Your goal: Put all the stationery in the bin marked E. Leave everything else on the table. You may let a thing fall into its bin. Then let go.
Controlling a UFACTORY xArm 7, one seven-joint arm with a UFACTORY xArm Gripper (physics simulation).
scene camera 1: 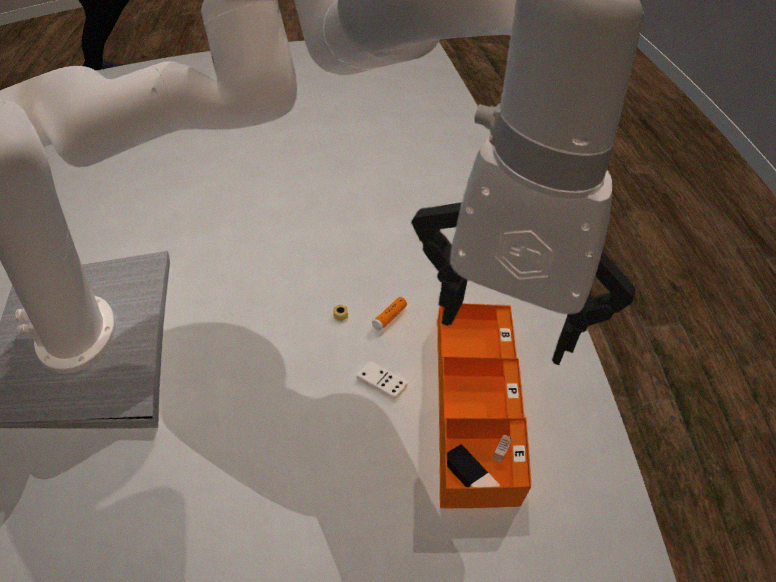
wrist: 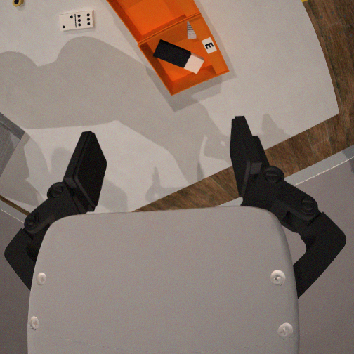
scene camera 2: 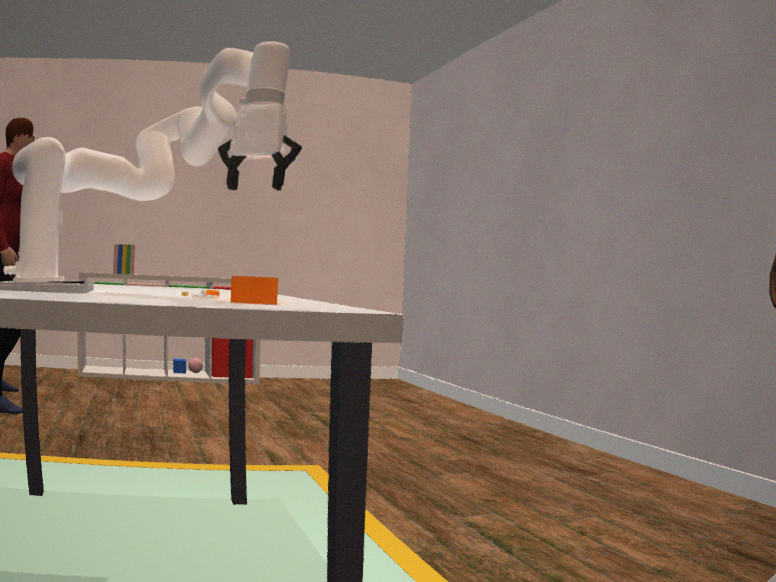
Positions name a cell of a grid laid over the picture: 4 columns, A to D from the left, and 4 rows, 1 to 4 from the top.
Labels:
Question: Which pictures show the gripper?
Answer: Scene camera 1, the wrist view and scene camera 2: all of them.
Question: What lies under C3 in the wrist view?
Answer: The gripper.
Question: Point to an eraser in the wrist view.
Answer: At B1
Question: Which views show the eraser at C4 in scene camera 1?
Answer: Scene camera 1 and the wrist view only.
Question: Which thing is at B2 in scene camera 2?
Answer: The gripper.

